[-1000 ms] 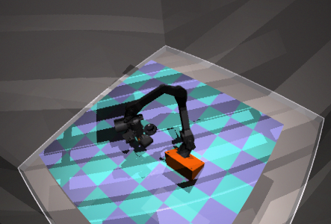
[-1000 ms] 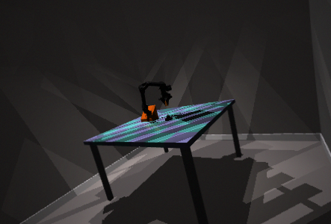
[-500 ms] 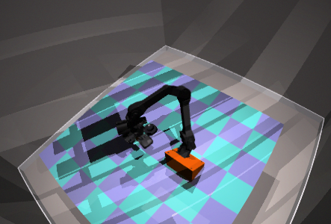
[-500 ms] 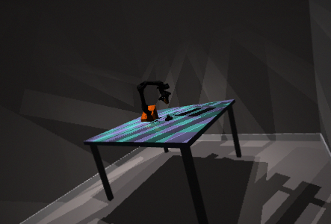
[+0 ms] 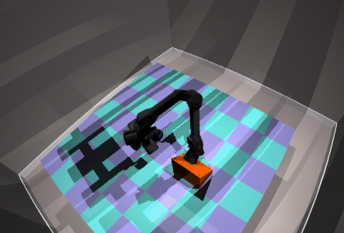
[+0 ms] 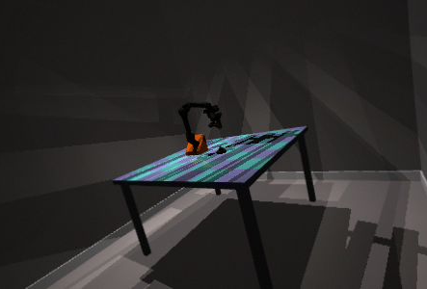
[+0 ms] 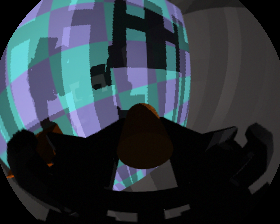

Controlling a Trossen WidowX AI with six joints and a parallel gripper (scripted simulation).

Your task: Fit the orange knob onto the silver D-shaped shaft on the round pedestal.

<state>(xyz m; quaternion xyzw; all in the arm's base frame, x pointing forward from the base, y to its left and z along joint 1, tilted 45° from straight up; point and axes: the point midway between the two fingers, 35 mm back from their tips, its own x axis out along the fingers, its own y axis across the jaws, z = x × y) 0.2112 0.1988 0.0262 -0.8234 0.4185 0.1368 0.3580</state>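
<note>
The orange knob is 20 mm behind my gripper tip and 30 mm above it. Also, from my gripper tip: dark round pedestal 70 mm ahead, 150 mm to the right, 170 mm below.
</note>
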